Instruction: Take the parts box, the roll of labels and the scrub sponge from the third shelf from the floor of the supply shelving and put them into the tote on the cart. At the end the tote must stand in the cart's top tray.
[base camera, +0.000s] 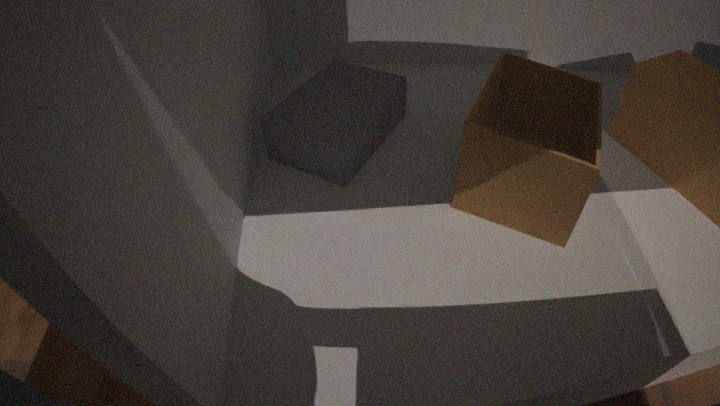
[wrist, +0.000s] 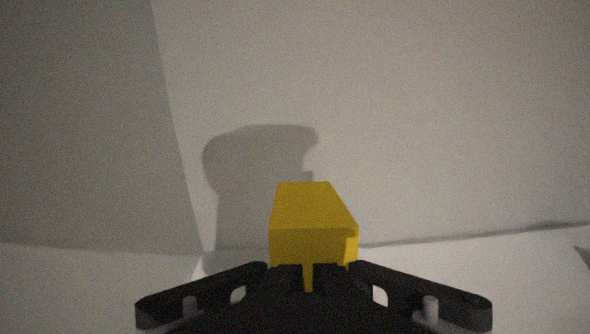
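In the wrist view my gripper (wrist: 308, 255) is shut, and a thin yellow strip shows between its fingertips. The strip joins a yellow block (wrist: 312, 215), which sits right in front of the fingertips and is held there. I cannot tell whether it is the parts box or the scrub sponge. Its underside is hidden. The gripper does not show in the base camera view. I cannot make out the roll of labels, the tote, the cart or the supply shelving for certain in either view.
The base camera view is dark and slanted. It shows a dark grey block (base camera: 335, 121), an open brown box (base camera: 524, 186) right of it, and another brown box (base camera: 670, 116) at the right edge. In the wrist view a pale wall (wrist: 425, 125) with a shadow stands behind the block.
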